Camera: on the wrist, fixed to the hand. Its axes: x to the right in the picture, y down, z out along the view.
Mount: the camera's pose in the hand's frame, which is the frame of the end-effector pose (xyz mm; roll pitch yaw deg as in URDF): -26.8 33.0 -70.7 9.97 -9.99 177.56
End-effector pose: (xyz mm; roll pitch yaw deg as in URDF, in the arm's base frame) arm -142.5 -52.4 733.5 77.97 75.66 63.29
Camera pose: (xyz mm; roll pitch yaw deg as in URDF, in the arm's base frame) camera -205.8 -9.0 763.8 -110.66 -76.51 -73.10
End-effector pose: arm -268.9 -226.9 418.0 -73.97 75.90 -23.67
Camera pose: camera -344.0 -258.2 431.5 119.96 -72.97 118.82
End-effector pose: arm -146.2 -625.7 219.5 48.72 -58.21 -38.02
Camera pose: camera -96.6 -569.4 185.2 -31.61 49.42 151.06
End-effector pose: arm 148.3 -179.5 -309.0 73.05 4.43 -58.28
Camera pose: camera 200.4 -116.9 -296.0 -64.39 -9.58 130.69
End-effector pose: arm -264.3 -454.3 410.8 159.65 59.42 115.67
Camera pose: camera -281.7 -403.5 473.4 -157.30 -50.51 -55.32
